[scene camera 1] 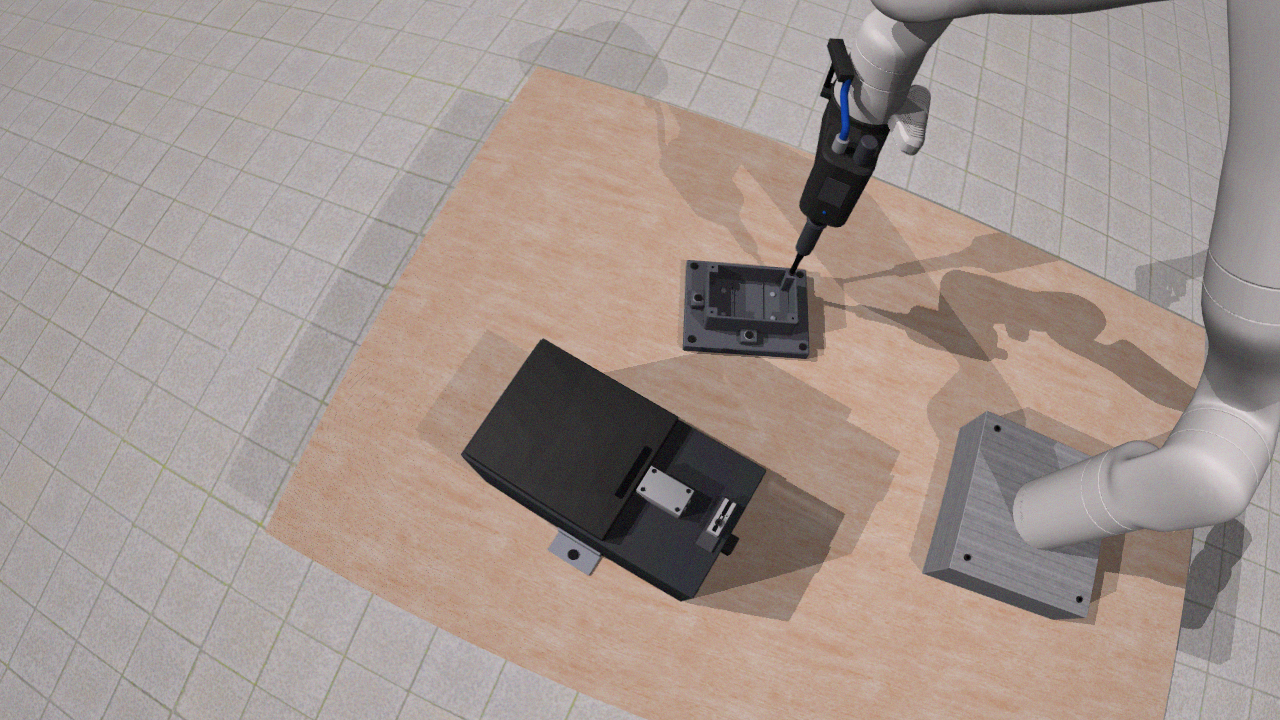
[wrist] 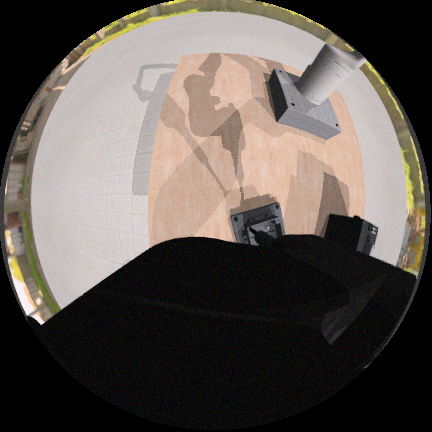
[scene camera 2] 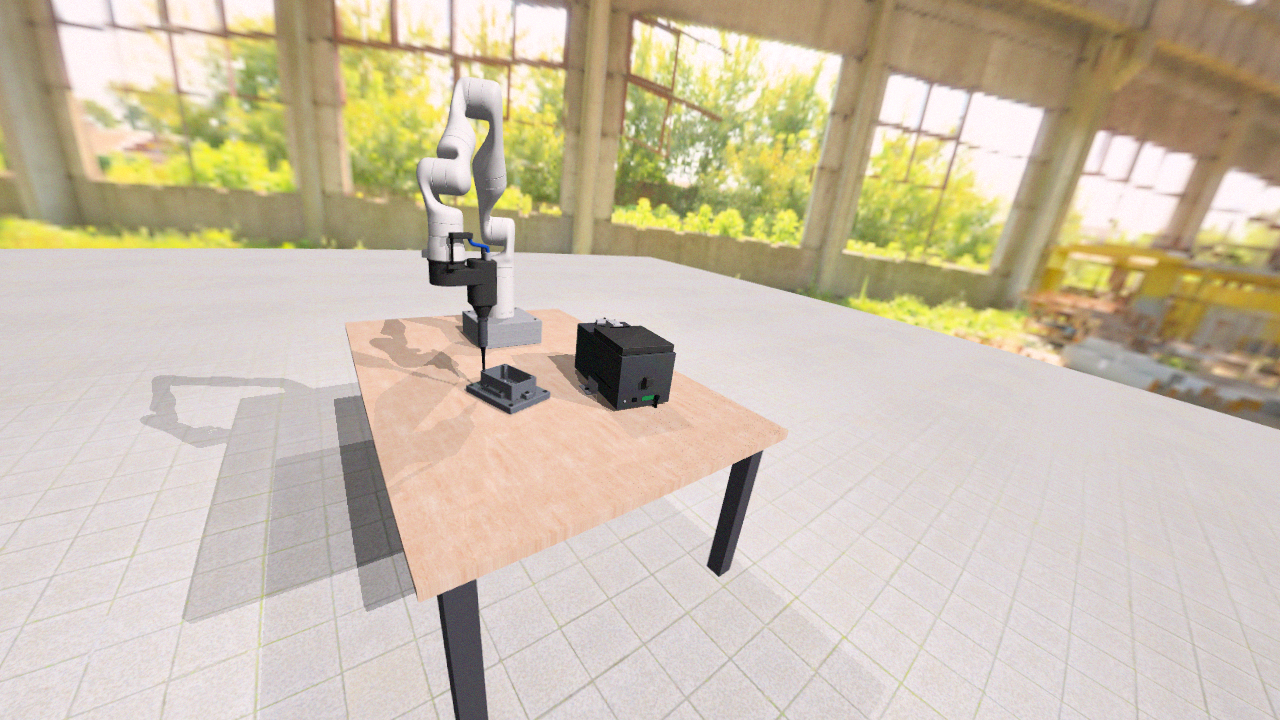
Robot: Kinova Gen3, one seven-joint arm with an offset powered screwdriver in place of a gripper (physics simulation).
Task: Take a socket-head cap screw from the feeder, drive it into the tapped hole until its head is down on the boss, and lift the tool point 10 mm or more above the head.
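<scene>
The dark grey housing [scene camera 1: 717, 344] [scene camera 2: 510, 405] [wrist: 256, 212] lies flat on the table, its open box facing up. My black screwdriver, the gripper [scene camera 1: 792, 272] [scene camera 2: 484, 368] [wrist: 251, 230], points down with its thin tip at the box's back right corner in scene camera 1, at or just above a corner boss [scene camera 1: 787, 281]. No screw can be made out at the tip, and the hole under it is hidden. Whether the tip touches the boss cannot be told. The black screw feeder [scene camera 1: 572, 429] [scene camera 2: 637, 376] [wrist: 344, 232] stands apart from the tool, with a small metal pickup block [scene camera 1: 721, 517] at its end.
The arm's grey base block [scene camera 1: 984, 501] [scene camera 2: 505, 333] [wrist: 310, 120] stands on the wooden table [scene camera 1: 429, 322] [scene camera 2: 537, 474] [wrist: 270, 170]. Two raised side bosses [scene camera 1: 698, 299] [scene camera 1: 749, 335] stand on the housing's flange. A small bracket [scene camera 1: 574, 552] sticks out beside the feeder.
</scene>
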